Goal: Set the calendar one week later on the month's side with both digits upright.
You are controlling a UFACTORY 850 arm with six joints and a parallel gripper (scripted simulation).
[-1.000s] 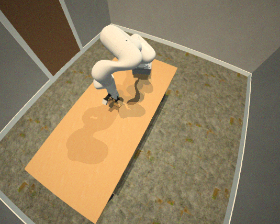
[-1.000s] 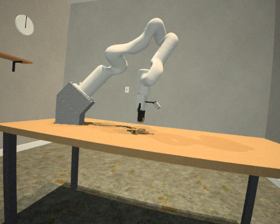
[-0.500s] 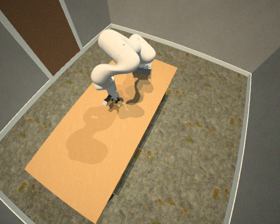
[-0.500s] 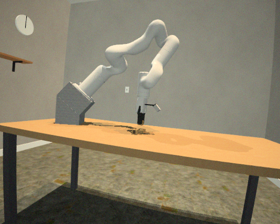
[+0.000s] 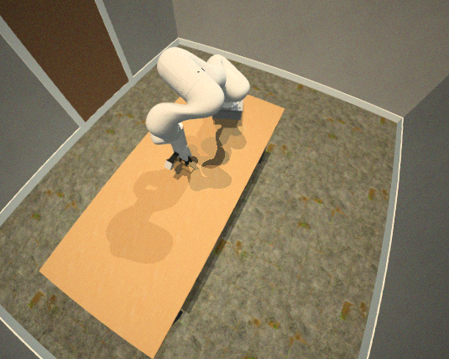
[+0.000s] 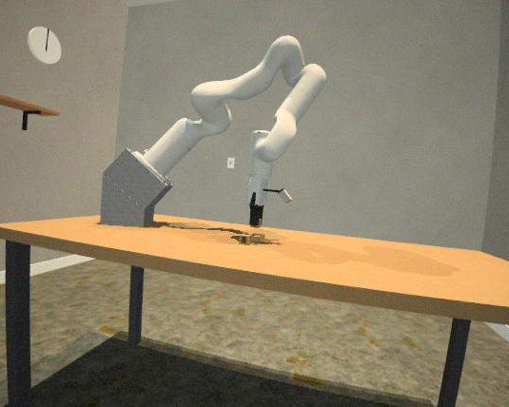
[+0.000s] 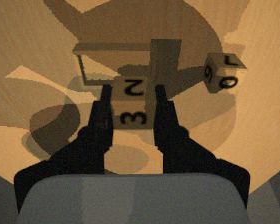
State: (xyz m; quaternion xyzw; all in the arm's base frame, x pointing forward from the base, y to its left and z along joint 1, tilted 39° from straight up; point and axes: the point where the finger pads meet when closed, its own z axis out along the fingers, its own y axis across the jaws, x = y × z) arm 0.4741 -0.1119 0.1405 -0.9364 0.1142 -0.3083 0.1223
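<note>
My gripper is now 2 cm to the right of the wooden calendar tray and 7 cm above it.
</note>
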